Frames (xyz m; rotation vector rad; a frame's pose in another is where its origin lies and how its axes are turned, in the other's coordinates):
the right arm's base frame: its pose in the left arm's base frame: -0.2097 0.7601 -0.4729 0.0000 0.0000 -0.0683
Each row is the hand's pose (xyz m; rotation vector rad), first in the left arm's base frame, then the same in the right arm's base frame.
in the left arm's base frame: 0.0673 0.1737 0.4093 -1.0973 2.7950 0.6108
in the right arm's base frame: 0.3164 -0.5661 0.8822 -1.1971 2.7675 0.6171
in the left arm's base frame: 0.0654 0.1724 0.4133 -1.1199 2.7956 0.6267
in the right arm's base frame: 0.3146 -0.5676 0.8862 -1.2200 2.7677 0.6325
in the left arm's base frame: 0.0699 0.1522 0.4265 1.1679 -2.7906 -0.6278
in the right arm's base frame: 0.3204 -0.5874 0.8994 1.2571 -2.7373 -0.6220
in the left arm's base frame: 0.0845 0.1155 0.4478 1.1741 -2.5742 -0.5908
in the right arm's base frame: 0.3375 -0.6230 0.9207 1.2564 -2.5228 -0.5757
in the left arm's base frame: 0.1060 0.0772 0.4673 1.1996 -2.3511 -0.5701
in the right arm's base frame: 0.3616 -0.6598 0.9402 1.2745 -2.3004 -0.5471
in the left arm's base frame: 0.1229 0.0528 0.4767 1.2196 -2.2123 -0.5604
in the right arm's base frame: 0.3801 -0.6830 0.9496 1.2899 -2.1617 -0.5331
